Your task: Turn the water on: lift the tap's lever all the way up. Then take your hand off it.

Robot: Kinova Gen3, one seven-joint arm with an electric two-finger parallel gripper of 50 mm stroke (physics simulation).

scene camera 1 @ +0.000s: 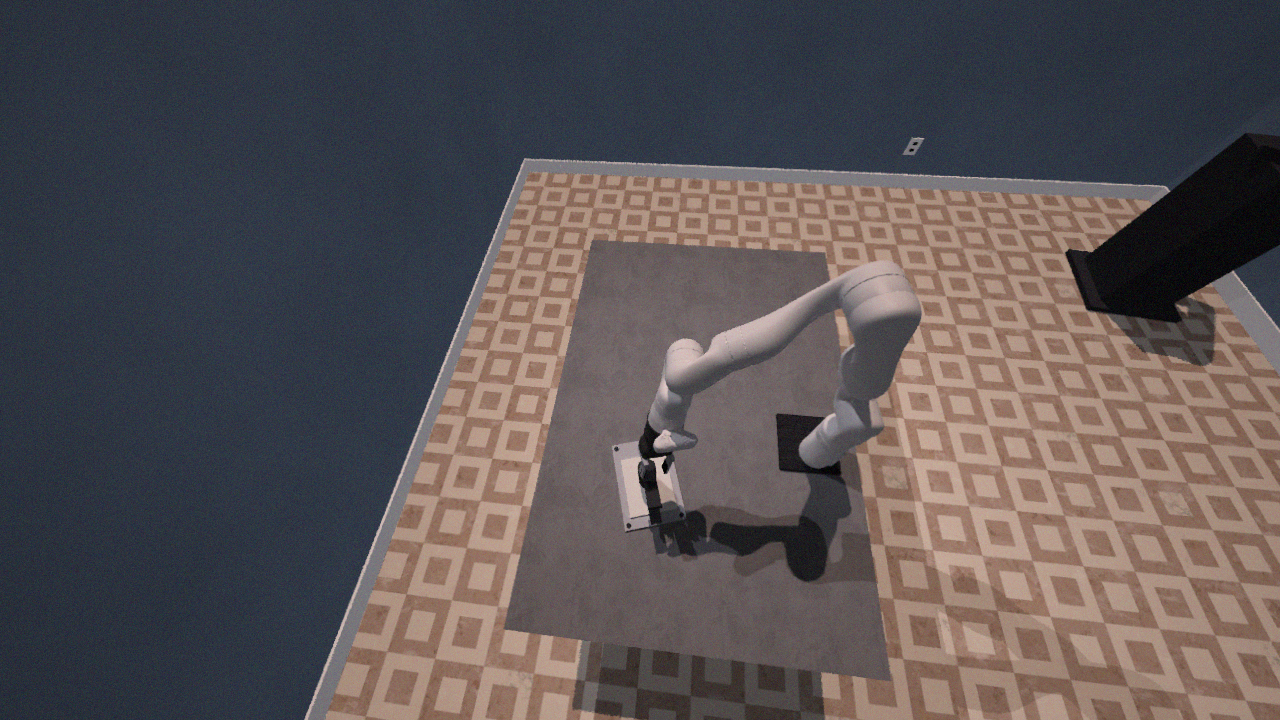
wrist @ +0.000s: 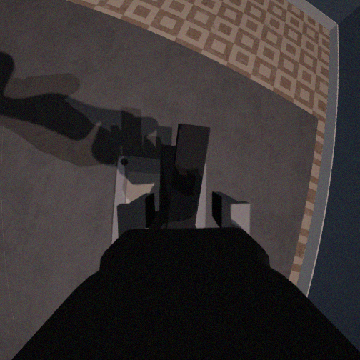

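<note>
The tap is a long dark form in the wrist view, running from above the fingers down to between them. A darker, narrower part lies along its left side. Lever and spout are hard to tell apart, and the lever's height cannot be read. The tap stands on a pale plate with dark corner bolts. My gripper is open, its fingers wide apart on either side of the dark tap, with a gap visible on each side. The gripper body hides the tap's near end. In the scene view the gripper and shadow cover most of the tap.
The plate lies on a grey table top. The arm's black base stands at the table's right side. The arm casts a shadow on the table beside the plate. A black pillar stands on the floor far to the right.
</note>
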